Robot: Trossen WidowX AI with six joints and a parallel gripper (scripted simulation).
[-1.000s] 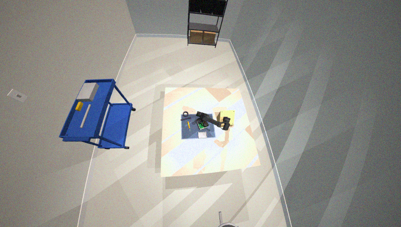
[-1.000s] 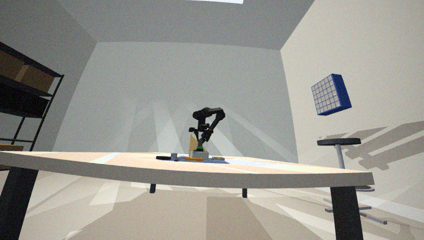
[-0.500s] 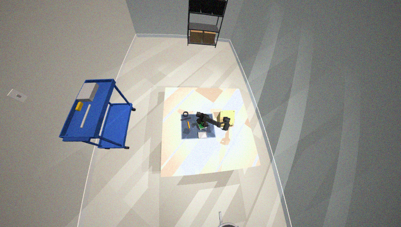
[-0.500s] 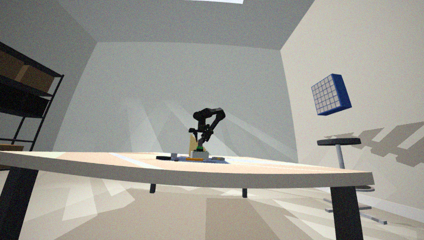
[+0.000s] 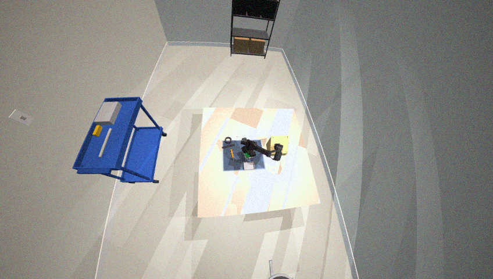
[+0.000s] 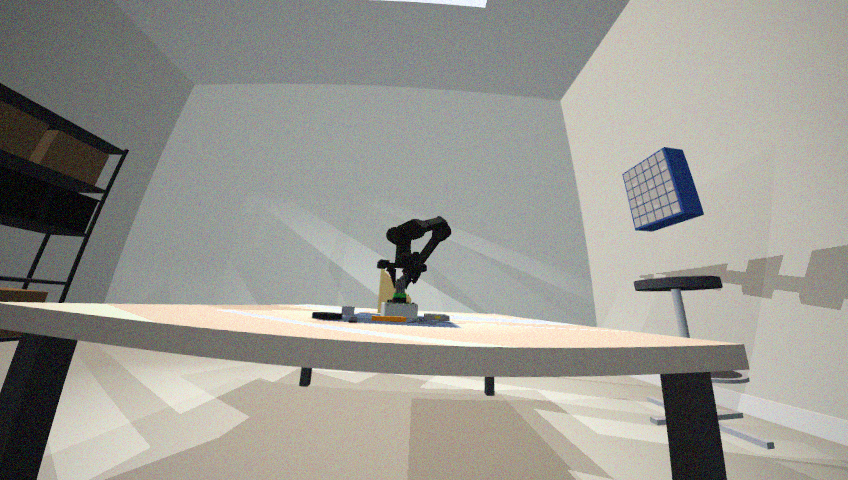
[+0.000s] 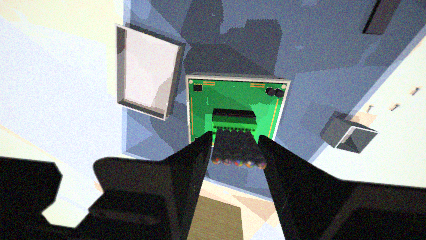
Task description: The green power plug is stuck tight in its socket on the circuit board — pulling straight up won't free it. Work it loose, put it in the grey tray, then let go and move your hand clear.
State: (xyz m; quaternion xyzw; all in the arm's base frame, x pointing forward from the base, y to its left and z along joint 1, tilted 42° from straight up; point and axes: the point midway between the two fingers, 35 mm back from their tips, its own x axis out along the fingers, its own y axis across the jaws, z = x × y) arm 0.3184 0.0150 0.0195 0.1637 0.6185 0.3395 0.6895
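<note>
The green power plug lies 2 cm below my gripper tip. The rest, counted from my gripper tip: blue mat (11 cm below, 5 cm ahead); then dark bar (21 cm ahead, 11 cm to the right, 10 cm below).
</note>
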